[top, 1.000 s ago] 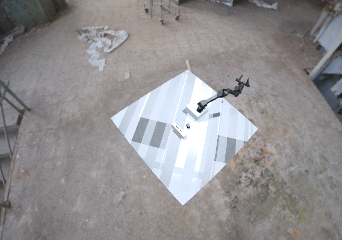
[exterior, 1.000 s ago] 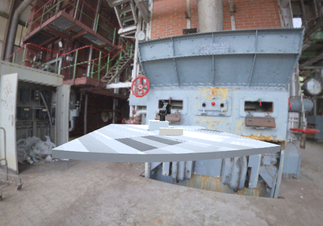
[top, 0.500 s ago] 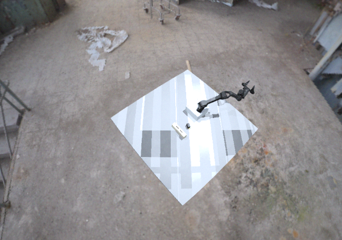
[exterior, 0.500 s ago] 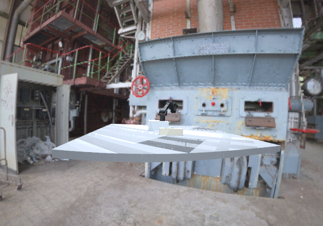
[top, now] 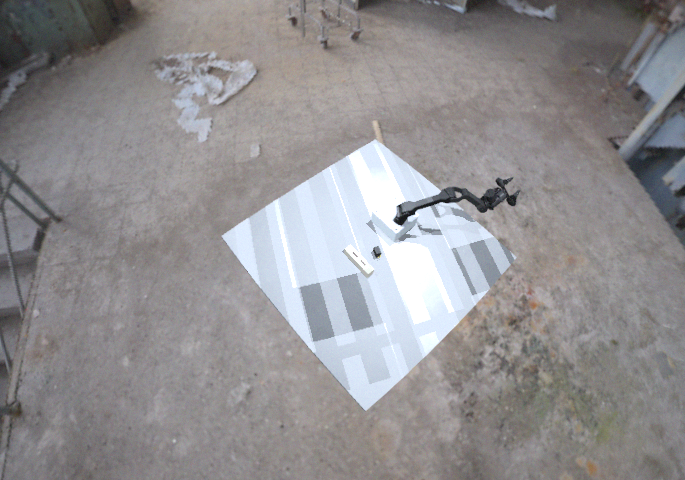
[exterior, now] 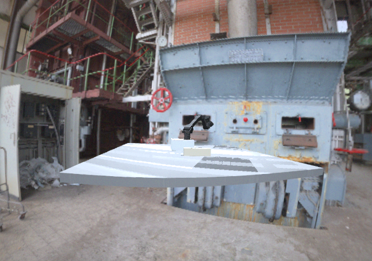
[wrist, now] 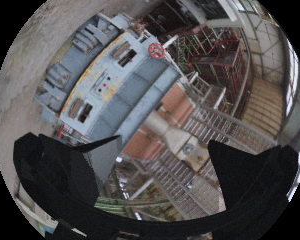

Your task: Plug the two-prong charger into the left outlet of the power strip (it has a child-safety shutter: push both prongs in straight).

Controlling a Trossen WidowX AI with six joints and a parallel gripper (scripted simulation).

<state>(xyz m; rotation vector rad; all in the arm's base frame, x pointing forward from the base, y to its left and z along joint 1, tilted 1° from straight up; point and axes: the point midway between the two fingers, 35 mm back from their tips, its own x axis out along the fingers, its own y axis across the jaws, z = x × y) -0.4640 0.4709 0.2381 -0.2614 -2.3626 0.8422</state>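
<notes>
My gripper tip is 720 mm short of the black two-prong charger, 470 mm to the left of it and 340 mm above it.
</notes>
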